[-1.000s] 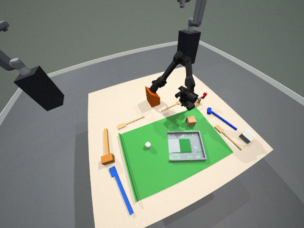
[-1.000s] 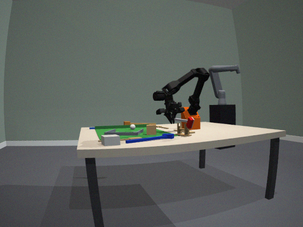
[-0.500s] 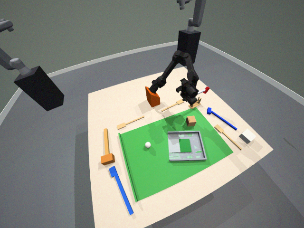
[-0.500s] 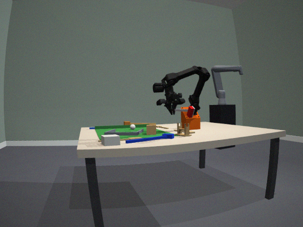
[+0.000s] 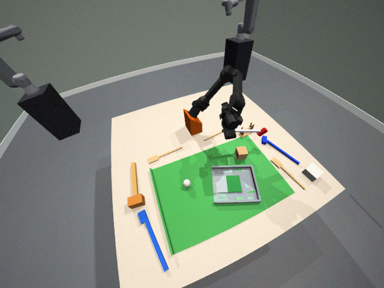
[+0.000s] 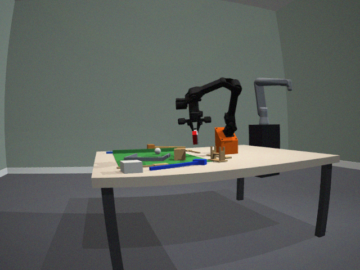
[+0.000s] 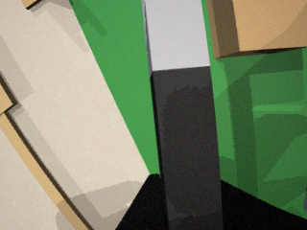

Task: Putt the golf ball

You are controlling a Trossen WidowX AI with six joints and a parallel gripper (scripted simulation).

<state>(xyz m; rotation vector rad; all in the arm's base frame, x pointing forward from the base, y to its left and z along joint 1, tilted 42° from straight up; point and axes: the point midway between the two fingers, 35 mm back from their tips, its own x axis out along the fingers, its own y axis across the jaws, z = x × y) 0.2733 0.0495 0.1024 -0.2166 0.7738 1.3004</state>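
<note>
Now: gripper tip 11 cm to the right of the red putter, 4 cm short of it and 1 cm below it. The rest, counted from my gripper tip: wooden cube 11 cm ahead, 9 cm below, 4 cm to the left; grey-walled frame 25 cm ahead, 12 cm below, 9 cm to the right; wooden stand 21 cm to the left, 9 cm below, 3 cm behind.
</note>
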